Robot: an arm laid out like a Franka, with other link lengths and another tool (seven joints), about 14 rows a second.
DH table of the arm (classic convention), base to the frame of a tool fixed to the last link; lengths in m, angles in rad. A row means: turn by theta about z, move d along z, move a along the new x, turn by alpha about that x. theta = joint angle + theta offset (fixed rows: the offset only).
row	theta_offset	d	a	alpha
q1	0	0.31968	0	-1.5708
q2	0	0	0	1.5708
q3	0	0.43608	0.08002	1.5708
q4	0	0	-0.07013	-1.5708
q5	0	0.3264	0	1.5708
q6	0	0	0.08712	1.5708
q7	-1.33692	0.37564	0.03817	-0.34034
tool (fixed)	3.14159	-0.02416	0	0
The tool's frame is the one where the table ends.
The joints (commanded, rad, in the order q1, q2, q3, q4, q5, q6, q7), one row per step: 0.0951 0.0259 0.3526 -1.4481 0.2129 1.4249 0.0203; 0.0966 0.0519 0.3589 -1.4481 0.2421 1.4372 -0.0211; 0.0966 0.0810 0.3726 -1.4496 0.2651 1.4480 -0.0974; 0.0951 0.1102 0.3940 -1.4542 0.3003 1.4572 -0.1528; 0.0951 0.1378 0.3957 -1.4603 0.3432 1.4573 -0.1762; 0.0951 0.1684 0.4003 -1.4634 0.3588 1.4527 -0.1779; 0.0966 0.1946 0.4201 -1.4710 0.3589 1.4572 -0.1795
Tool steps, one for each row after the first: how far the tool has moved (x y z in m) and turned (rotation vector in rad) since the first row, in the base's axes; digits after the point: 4 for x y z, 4 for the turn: 0.0005 0.0134 -0.0061 0.0357 0.0201 0.0475; -0.0016 0.0258 -0.0145 0.0720 0.0359 0.1330; -0.0085 0.0433 -0.0217 0.1174 0.0642 0.2034; -0.0130 0.0554 -0.0278 0.1603 0.1082 0.2255; -0.0142 0.0607 -0.0384 0.1736 0.1514 0.2301; -0.0185 0.0681 -0.0502 0.1754 0.1822 0.2486
